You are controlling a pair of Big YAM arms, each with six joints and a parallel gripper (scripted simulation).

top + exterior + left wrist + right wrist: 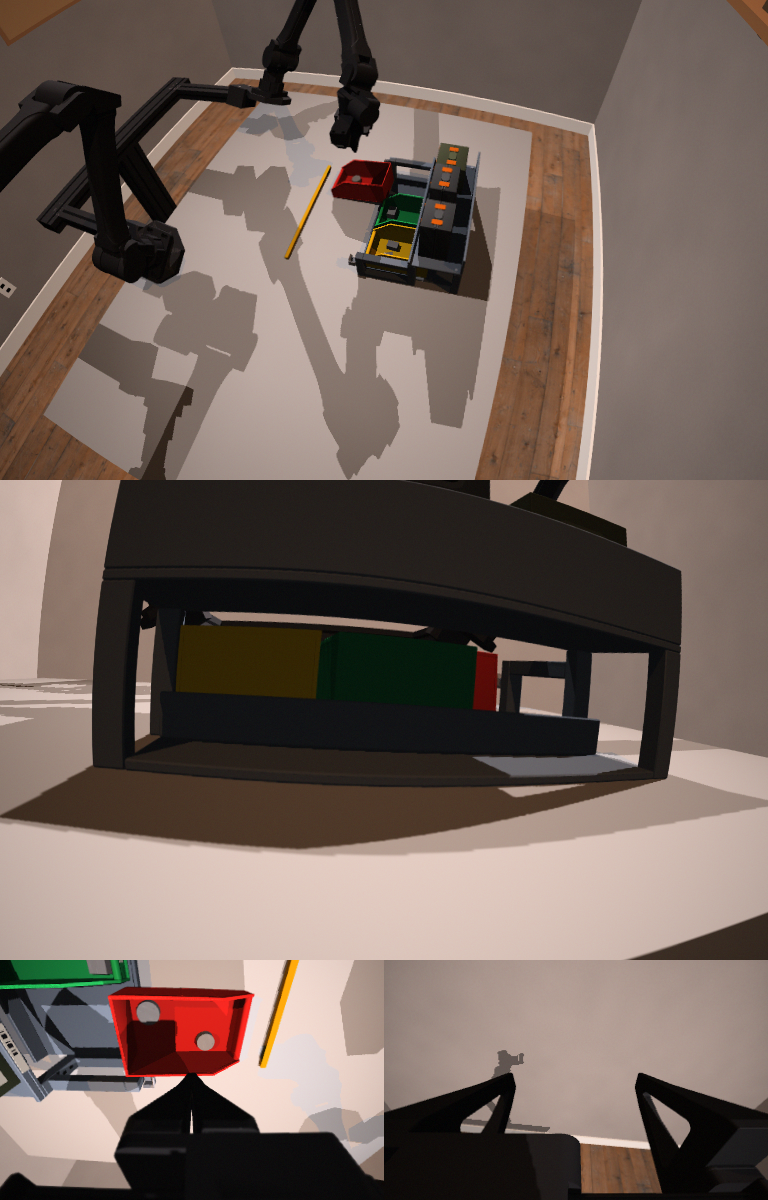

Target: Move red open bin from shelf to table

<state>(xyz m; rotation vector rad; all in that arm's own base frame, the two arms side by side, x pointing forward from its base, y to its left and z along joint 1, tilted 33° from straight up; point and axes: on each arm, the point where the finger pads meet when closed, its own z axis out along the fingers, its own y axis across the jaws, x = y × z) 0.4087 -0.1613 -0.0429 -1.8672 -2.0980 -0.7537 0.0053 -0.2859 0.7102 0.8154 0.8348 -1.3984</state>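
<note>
Right now my left hand is 130 mm above the red open bin and 10 mm short of it. The rest, counted from my left hand: grey shelf: 210 mm ahead, 110 mm below, 100 mm to the right; then green bin: 180 mm ahead, 130 mm below, 100 mm to the right.
</note>
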